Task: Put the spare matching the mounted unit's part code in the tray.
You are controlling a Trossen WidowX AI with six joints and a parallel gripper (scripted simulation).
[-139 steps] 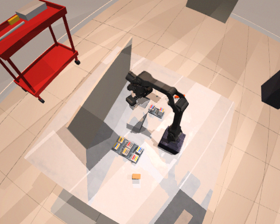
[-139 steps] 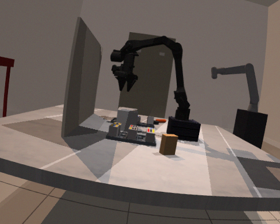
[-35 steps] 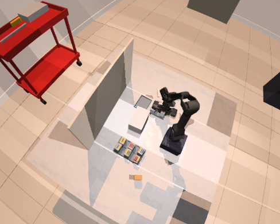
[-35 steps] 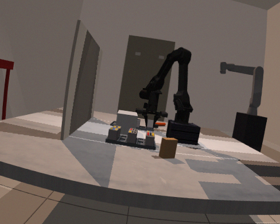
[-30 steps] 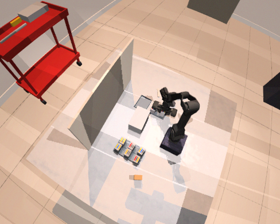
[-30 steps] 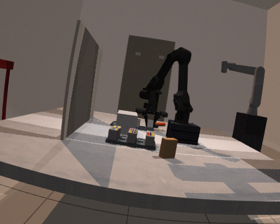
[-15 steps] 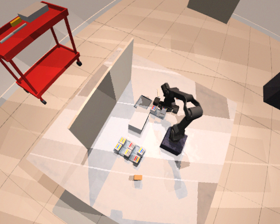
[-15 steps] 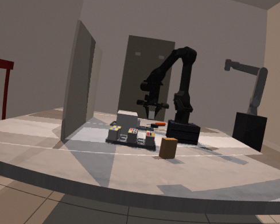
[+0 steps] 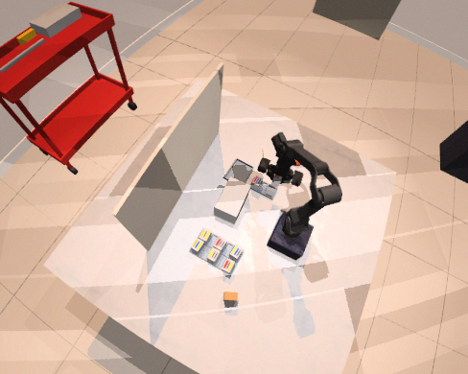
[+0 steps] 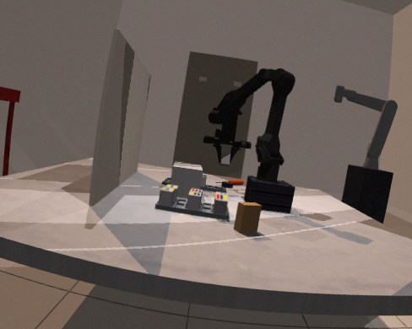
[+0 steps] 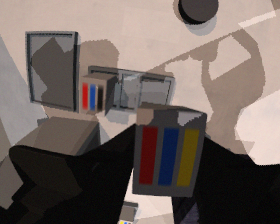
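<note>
Now: gripper tip 18 cm short of the grey tray, 3 cm to the left of it and 11 cm above it. Also, from my gripper tip: dark rack (4 cm ahead, 10 cm below); then dark round puck (4 cm behind, 13 cm to the right, 10 cm below); then mounted unit (14 cm ahead, 15 cm to the left, 6 cm below).
</note>
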